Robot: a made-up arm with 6 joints.
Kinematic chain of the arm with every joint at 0, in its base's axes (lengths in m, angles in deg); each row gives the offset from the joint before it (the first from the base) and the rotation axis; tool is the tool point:
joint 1: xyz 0 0 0.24 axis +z
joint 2: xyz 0 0.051 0 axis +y
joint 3: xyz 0 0 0.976 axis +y
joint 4: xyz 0 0 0.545 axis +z
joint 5: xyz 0 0 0 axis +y
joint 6: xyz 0 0 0.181 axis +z
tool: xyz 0 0 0
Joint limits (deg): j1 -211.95..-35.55 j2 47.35..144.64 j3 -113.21..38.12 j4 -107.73..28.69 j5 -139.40..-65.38 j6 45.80..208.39
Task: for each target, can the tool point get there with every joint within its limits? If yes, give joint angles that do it. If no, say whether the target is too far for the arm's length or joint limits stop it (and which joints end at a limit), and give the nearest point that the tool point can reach.
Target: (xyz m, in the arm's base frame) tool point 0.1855 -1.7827 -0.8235
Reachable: no: too far | nearest point 0.1441 -1.3850 -0.5863 | short by 0.465 m
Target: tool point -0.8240 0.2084 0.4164
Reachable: yes | joints -194.80 115.32 -101.37 13.53 -82.55 121.13
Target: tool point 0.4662 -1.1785 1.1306
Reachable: yes | joints -70.59 64.40 -7.94 0.96 -78.52 102.95
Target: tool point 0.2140 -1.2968 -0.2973
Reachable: yes | joints -83.95 125.40 -19.31 -8.41 -108.16 116.20
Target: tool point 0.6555 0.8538 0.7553
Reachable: no: joint limits stop it (at a limit: joint 1, joint 2, joint 3) | nearest point 0.2822 0.0674 1.0637 | short by 0.924 m
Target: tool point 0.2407 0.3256 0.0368
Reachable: no: joint limits stop it (at a limit: joint 1, joint 2, joint 3) | nearest point 0.6263 -0.2996 -0.0659 | short by 0.742 m
